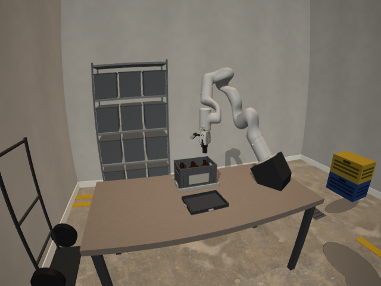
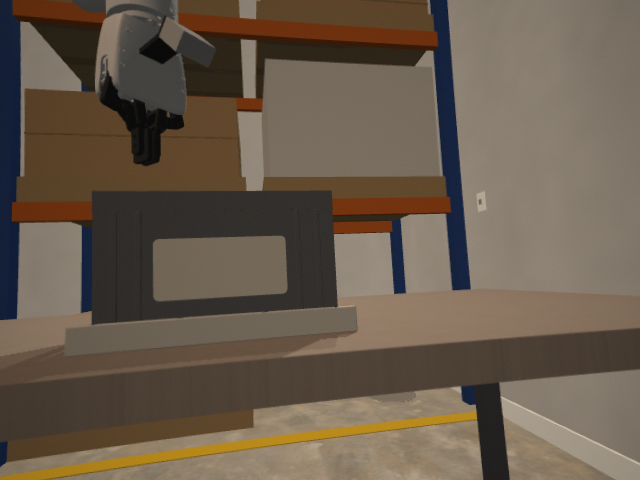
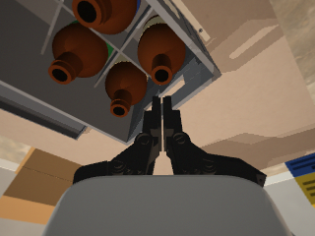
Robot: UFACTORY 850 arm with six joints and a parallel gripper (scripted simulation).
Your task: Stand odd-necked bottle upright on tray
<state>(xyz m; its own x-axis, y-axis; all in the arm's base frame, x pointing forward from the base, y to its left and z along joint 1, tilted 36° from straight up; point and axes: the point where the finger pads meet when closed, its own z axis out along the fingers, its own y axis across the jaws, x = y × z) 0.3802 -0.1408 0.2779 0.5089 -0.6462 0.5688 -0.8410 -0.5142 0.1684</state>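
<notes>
Now: hand 160 mm above the bottle. Also, from my hand: black tray (190 mm ahead, 290 mm to the left, 230 mm below); dark grey crate (100 mm ahead, 20 mm to the left, 160 mm below).
</notes>
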